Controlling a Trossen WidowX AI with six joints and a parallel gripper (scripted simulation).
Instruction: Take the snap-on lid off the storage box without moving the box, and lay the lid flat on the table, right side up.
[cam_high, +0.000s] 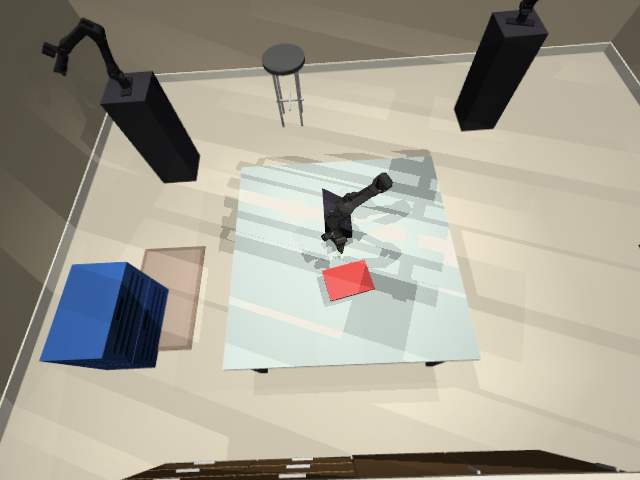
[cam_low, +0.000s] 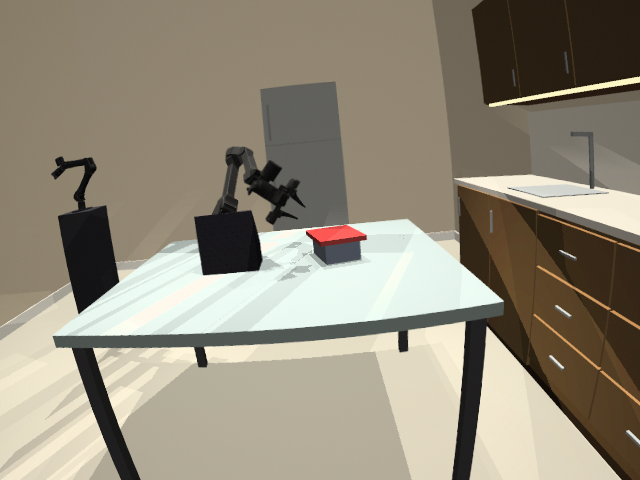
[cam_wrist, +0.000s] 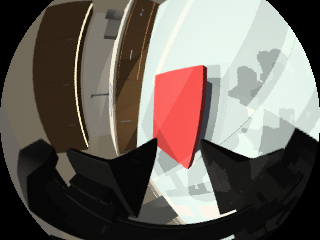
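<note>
The lid lies 120 mm ahead of my gripper tip, 100 mm below it and 30 mm to the left of it. Round my gripper tip: grey storage box 140 mm below, 120 mm ahead, 30 mm to the left.
</note>
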